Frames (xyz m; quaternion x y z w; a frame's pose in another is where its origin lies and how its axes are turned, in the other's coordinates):
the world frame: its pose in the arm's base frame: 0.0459 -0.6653 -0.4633 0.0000 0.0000 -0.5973 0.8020
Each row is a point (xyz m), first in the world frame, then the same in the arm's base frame.
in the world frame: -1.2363 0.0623 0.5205
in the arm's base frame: -0.2485 0.5370 0.0572
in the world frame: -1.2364 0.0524 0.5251
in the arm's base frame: -0.2581 0.5343 0.0618
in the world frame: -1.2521 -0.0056 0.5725
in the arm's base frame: -0.3181 0.5327 0.1092
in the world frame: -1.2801 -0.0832 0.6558
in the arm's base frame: -0.4005 0.5373 0.1925
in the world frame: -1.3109 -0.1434 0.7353
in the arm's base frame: -0.4670 0.5496 0.2720
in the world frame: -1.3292 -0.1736 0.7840
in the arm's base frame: -0.5012 0.5585 0.3207
